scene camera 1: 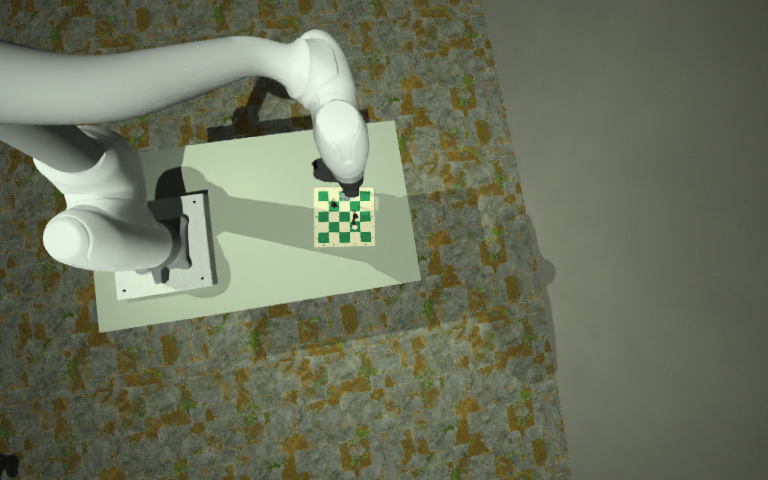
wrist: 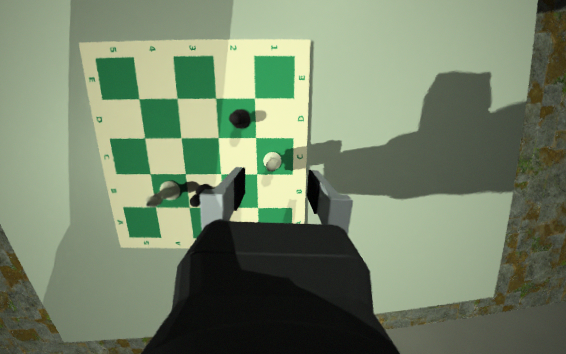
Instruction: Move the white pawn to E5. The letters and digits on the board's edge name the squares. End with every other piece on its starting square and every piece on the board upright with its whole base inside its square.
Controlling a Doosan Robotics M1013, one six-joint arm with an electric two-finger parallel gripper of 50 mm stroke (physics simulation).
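Seen in the pictures: gripper, between the fingertips: (scene camera 1: 346, 191) (wrist: 276, 181); arm's base, origin of its link: (scene camera 1: 163, 245).
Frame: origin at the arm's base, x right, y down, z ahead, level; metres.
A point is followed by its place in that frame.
The white pawn (wrist: 272, 161) {x -0.113, y -0.006, z 0.630 m} stands upright on green square C1 in the wrist view. My gripper (wrist: 276, 181) {x -0.116, y -0.031, z 0.642 m} is open and empty; its fingers are above the board, with the pawn showing just beyond the gap between their tips. In the scene view the gripper's dark body hangs over the board's top edge and its fingertips are hard to make out. The board (scene camera 1: 373, 232) {x 0.031, y 0.023, z 0.723 m} (wrist: 212, 47) {x -0.066, y 0.023, z 0.523 m} has green and cream squares. Square E5 (wrist: 117, 78) {x 0.031, y 0.023, z 0.541 m}, green, is at the board's top left corner in the wrist view and bears no piece.
A black piece (scene camera 1: 333, 204) {x -0.080, y -0.007, z 0.592 m} (wrist: 240, 118) {x -0.089, y -0.006, z 0.590 m} stands on D2. A tall white piece (scene camera 1: 354, 226) {x 0.006, y -0.014, z 0.658 m} (wrist: 170, 190) {x -0.003, y 0.014, z 0.655 m} stands on B4. A dark piece (scene camera 1: 355, 216) {x -0.030, y -0.006, z 0.665 m} (wrist: 196, 199) {x -0.038, y -0.007, z 0.660 m} on B3 is partly hidden by the left finger. The board lies on a pale table (scene camera 1: 271, 271) {x 0.131, y 0.029, z 0.345 m} (wrist: 400, 250) {x -0.258, y 0.029, z 0.761 m}.
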